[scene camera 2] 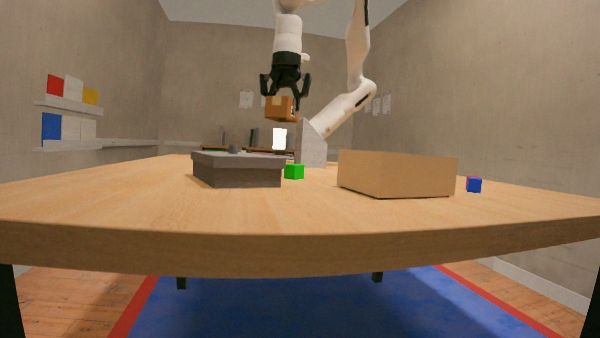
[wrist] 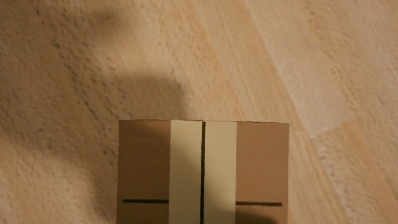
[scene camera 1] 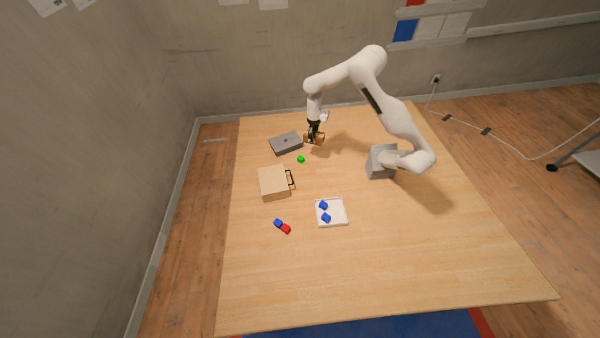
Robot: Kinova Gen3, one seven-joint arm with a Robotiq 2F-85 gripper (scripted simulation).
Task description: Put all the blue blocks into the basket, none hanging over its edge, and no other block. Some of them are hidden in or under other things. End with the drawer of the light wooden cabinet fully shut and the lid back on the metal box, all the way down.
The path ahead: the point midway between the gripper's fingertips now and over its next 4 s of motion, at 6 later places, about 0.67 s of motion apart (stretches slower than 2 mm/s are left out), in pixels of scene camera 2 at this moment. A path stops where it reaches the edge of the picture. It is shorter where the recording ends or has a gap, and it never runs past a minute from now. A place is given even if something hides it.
The gripper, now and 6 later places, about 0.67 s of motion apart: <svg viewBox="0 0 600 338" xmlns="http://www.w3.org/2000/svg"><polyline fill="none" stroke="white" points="282,113 281,125 281,140 280,155 279,164 279,165 279,152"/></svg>
